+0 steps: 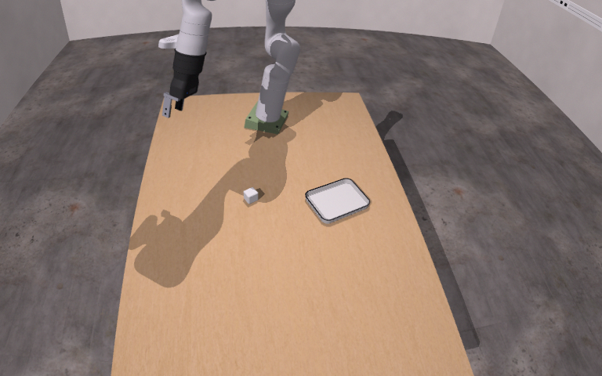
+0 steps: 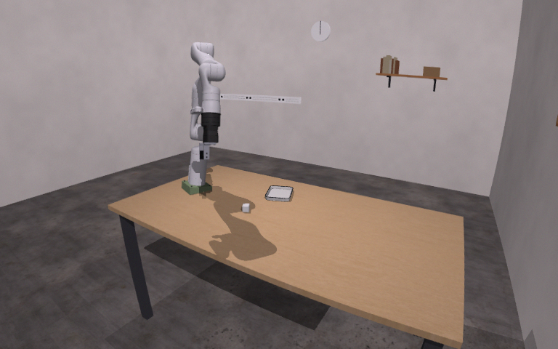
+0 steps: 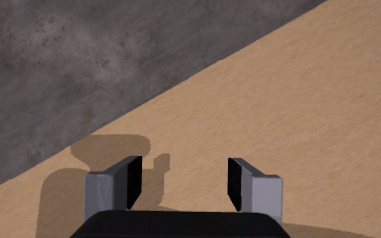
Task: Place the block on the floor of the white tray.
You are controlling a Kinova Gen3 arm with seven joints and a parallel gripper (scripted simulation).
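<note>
My hand is 20 mm short of the block, 210 mm to the right of it and 290 mm above it. The rest, counted from my hand: white tray (460 mm to the left, 290 mm below).
</note>
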